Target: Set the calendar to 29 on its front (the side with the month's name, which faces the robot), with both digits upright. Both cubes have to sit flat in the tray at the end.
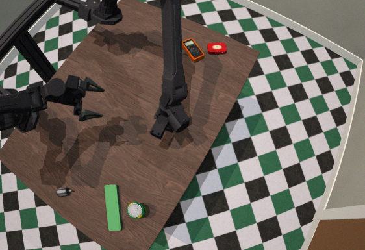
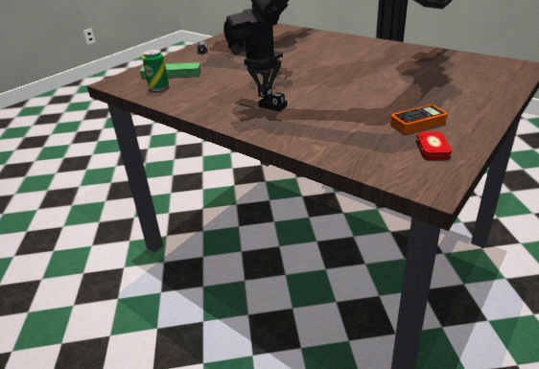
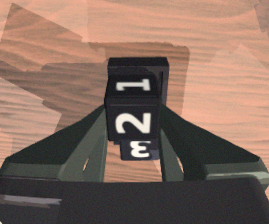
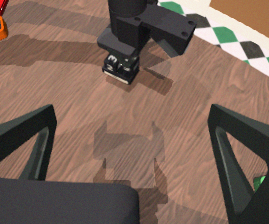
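Right now my left hand is 1 cm past the black cube, 4 cm to the right of it and 3 cm above it. From my left hand the other things lie so: black calendar tray 1 cm behind, 2 cm to the left, 5 cm below; green case 2 cm behind, 44 cm to the right, 4 cm below; red box 1 cm behind, 47 cm to the left, 4 cm below.
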